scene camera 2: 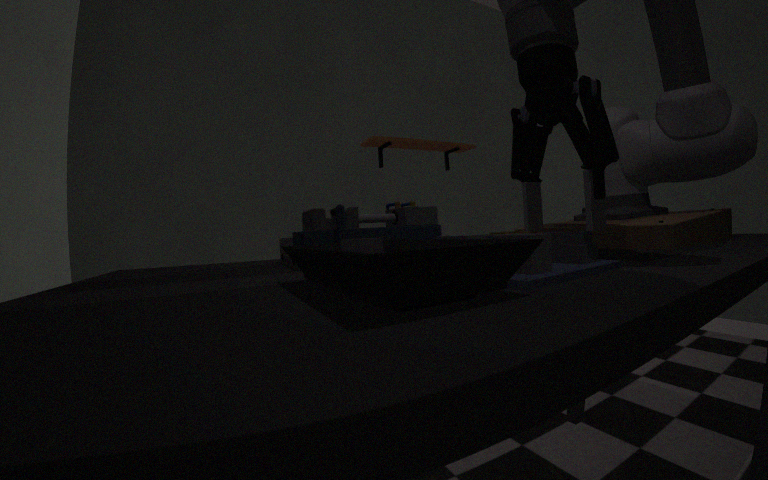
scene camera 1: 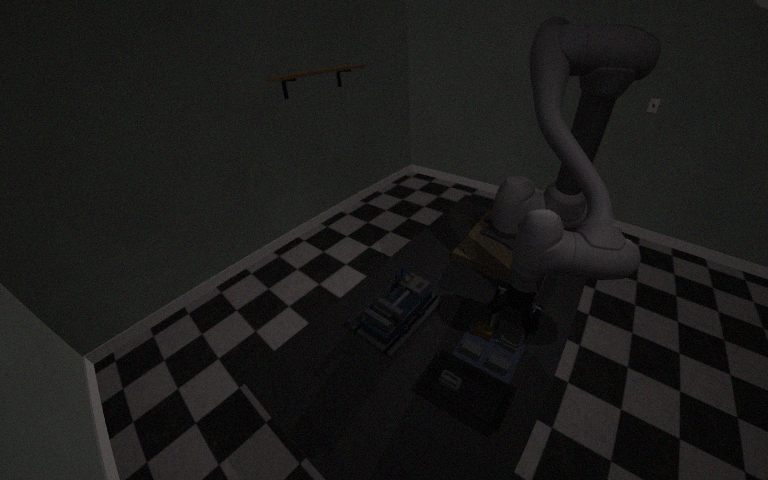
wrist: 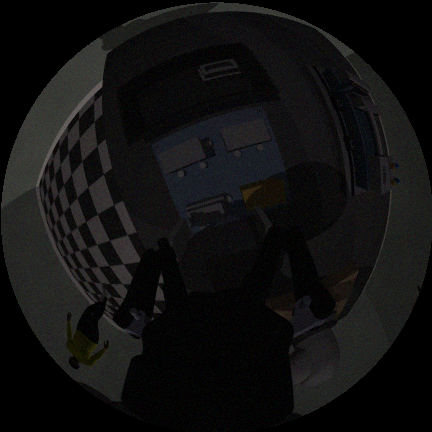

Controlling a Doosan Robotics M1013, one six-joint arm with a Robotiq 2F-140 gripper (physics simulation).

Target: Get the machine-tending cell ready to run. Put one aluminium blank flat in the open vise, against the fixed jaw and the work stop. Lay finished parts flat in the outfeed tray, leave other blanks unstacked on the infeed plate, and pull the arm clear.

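Seen in the pictures: gripper, between the fingertips: (scene camera 2: 562,231) (scene camera 1: 506,334) (wrist: 220,220); arm's base, origin of its link: (scene camera 2: 620,217) (scene camera 1: 507,233).
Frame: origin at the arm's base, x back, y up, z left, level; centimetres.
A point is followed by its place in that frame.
Note:
My gripper (scene camera 1: 512,326) @[x -46.5, y -1.8, z 30.3 cm] (scene camera 2: 563,229) @[x -46.5, y -1.8, z 30.3 cm] (wrist: 220,220) @[x -46.5, y -1.8, z 30.3 cm] is open and empty, fingers down, low over the rear of the blue infeed plate (scene camera 2: 589,267) @[x -49.8, y -5.2, z 38.1 cm] (wrist: 235,172) @[x -52.7, y -5.2, z 27.5 cm]. A grey part (scene camera 1: 509,336) @[x -46.6, y -1.7, z 31.6 cm] (wrist: 206,210) @[x -47.7, y -3.2, z 32.3 cm] with a recessed outline lies there, near the fingertips; one end is shaded. Two plain blanks, one (scene camera 1: 471,347) @[x -58.6, y -1.6, z 25.8 cm] (wrist: 182,154) @[x -56.2, y -1.6, z 34.4 cm] and another (scene camera 1: 498,362) (wrist: 246,134), lie flat and apart on the plate's tray side. A finished part (scene camera 1: 450,379) @[x -70.5, y -2.9, z 28.3 cm] (wrist: 218,69) @[x -69.5, y -1.3, z 28.4 cm] lies in the black outfeed tray (scene camera 2: 407,266) @[x -70.6, y -2.7, z 45.5 cm] (wrist: 210,103) @[x -63.2, y -1.8, z 30.1 cm]. The vise (scene camera 1: 396,305) @[x -66.5, y 2.0, z -0.2 cm] (scene camera 2: 368,232) @[x -65.5, y -0.8, z 4.4 cm] (wrist: 362,145) @[x -59.6, y -0.2, z 3.1 cm] shows no blank that I can make out.
A yellow block (scene camera 1: 483,328) @[x -50.1, y -1.7, z 23.9 cm] (wrist: 272,193) @[x -50.0, y -1.7, z 22.8 cm] sits at the plate's rear corner, beside one finger. The arm stands on a wooden base (scene camera 1: 481,249) @[x -17.5, y -1.2, z -1.7 cm] (scene camera 2: 668,229) @[x -19.7, y -2.6, z 27.3 cm]. A shelf (scene camera 1: 317,72) (scene camera 2: 419,143) hangs on the wall. A person (wrist: 85,340) in yellow shows in the wrist view. The light is very dim.

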